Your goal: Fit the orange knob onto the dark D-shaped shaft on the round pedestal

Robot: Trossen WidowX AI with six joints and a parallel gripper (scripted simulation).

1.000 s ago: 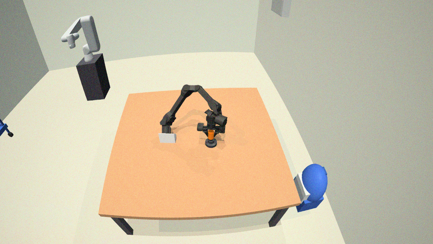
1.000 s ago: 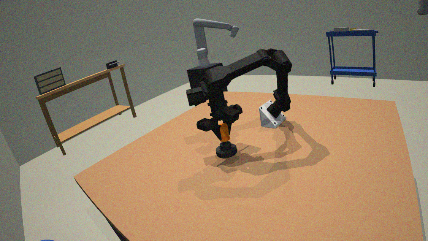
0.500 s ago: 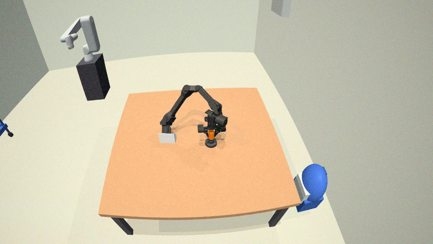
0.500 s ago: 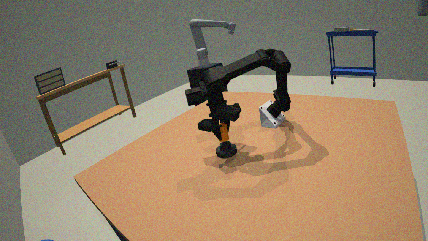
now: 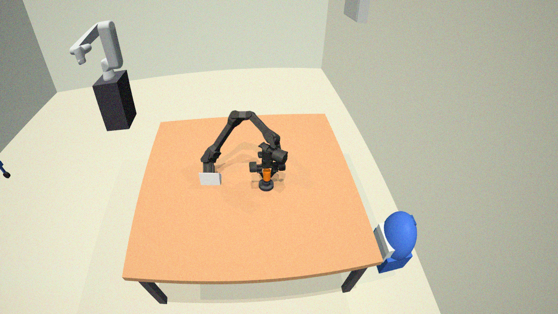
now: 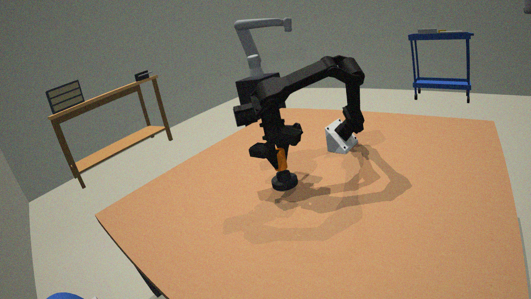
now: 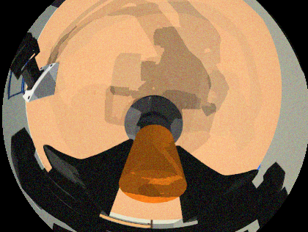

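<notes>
Right now the dark round pedestal is 40 mm below my gripper tip. Also, from my gripper tip: orange knob: 20 mm above.
</notes>
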